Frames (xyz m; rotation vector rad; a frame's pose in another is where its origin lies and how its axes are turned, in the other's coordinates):
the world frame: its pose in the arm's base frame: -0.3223 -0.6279 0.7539 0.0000 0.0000 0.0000
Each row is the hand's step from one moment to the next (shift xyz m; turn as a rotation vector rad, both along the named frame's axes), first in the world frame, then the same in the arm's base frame.
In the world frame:
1: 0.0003 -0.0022 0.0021 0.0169 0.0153 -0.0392
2: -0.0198 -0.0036 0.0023 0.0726 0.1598 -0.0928
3: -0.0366 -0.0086 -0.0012 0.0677 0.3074 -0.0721
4: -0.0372 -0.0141 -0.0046 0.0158 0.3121 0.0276
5: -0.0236 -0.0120 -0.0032 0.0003 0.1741 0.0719
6: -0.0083 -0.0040 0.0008 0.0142 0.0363 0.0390
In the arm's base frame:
1: 0.0003 -0.0022 0.0021 0.0169 0.0153 -0.0392
2: -0.0198 -0.0036 0.0023 0.0726 0.1598 -0.0928
3: -0.0366 -0.0086 -0.0012 0.0677 0.3074 -0.0721
4: -0.0372 -0.0141 -0.0046 0.0158 0.3121 0.0276
5: -0.0236 -0.0120 -0.0032 0.0003 0.1741 0.0719
6: -0.0083 -0.0040 0.0008 0.0142 0.0363 0.0390

